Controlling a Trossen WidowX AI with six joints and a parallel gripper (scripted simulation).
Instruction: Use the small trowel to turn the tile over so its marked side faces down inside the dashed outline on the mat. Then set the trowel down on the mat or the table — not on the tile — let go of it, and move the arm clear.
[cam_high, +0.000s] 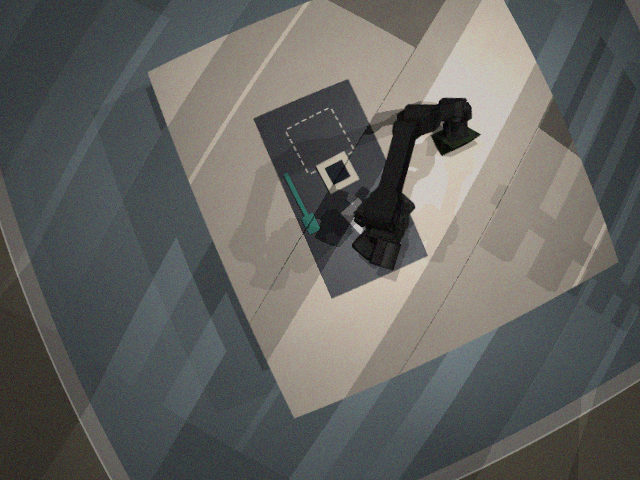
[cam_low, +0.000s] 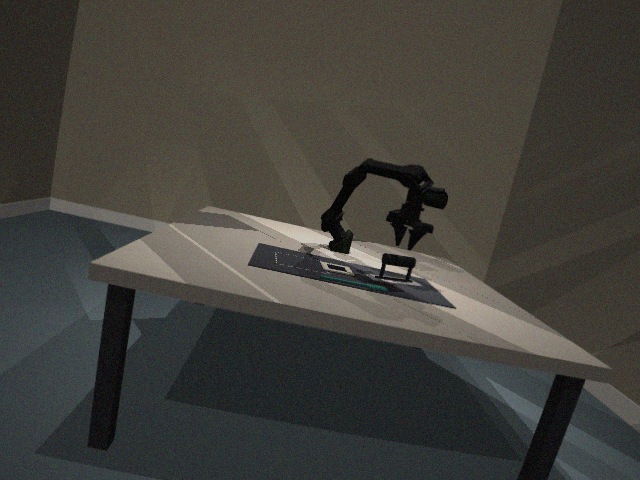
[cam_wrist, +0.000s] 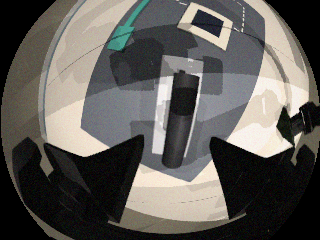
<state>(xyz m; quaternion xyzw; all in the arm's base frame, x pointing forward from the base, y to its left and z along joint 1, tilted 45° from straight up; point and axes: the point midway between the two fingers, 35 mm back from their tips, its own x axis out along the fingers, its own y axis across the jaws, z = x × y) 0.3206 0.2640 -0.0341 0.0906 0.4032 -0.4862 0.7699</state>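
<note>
Right now my gripper tip is 50 mm short of the dark mat, 160 mm to the left of it and 140 mm above it. The rest, counted from my gripper tip: teal trowel (190 mm ahead, 120 mm to the right, 110 mm below); then tile (50 mm ahead, 200 mm to the right, 110 mm below).
</note>
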